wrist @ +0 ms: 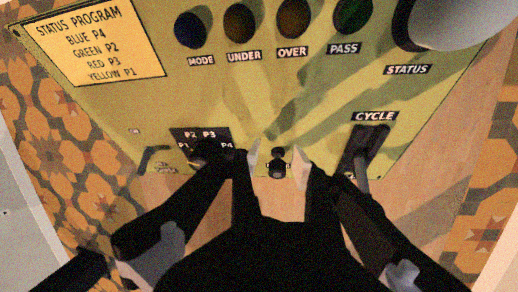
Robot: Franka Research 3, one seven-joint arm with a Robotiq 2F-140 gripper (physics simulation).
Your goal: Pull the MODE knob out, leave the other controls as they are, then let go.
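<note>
The MODE knob (277,169) is a small black push-pull knob at the lower middle of the yellow-green panel (185,105). It points towards the camera and covers most of its own label. My gripper (275,151) is partly open, with one pale fingertip on the left of the knob and one on the right. A gap shows on each side between knob and fingertip, so nothing is gripped. How deep the fingertips reach along the knob is hard to tell.
The PROGRAM dial (204,150) is left of the knob, partly behind the left finger. A small toggle lever (145,159) is further left. The CYCLE lever (361,172) is close right of the right finger. Lamps and a large STATUS dome (455,22) are at the top.
</note>
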